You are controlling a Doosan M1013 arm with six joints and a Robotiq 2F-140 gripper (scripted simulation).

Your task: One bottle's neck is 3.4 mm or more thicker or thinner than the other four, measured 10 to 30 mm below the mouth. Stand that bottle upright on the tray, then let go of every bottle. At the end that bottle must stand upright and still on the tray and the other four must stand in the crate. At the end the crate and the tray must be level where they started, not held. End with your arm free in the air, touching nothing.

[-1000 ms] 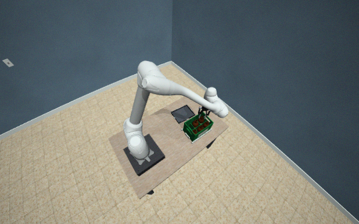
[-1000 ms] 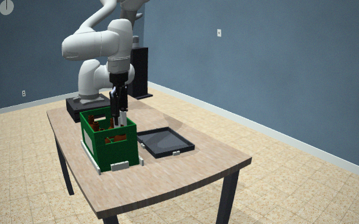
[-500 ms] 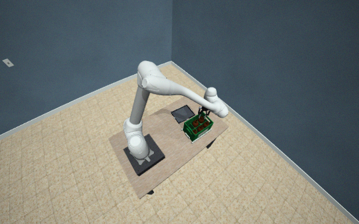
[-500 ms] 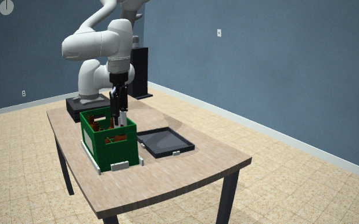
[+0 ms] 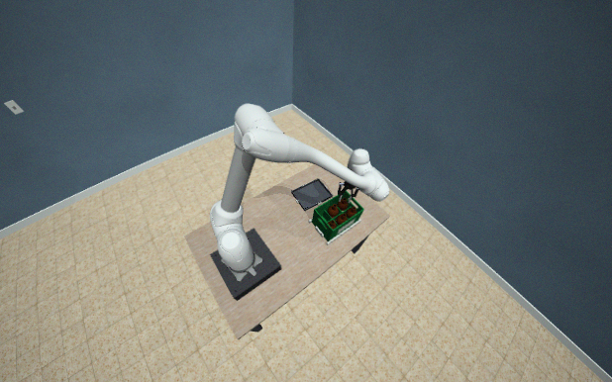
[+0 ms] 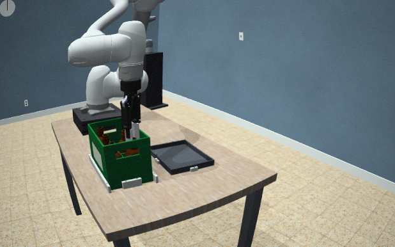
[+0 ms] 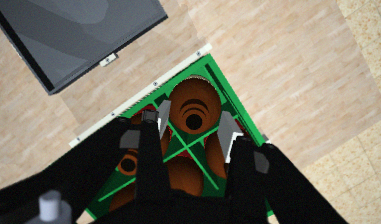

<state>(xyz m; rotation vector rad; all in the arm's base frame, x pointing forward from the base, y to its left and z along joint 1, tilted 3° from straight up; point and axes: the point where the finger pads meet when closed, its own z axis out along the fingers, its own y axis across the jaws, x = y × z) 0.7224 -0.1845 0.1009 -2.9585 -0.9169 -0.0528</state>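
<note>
My gripper is now 9 cm above the brown bottle. Round my hand: dark tray: 4 cm behind, 25 cm to the left, 16 cm below; then green crate: 9 cm behind, 3 cm to the right, 9 cm below.
</note>
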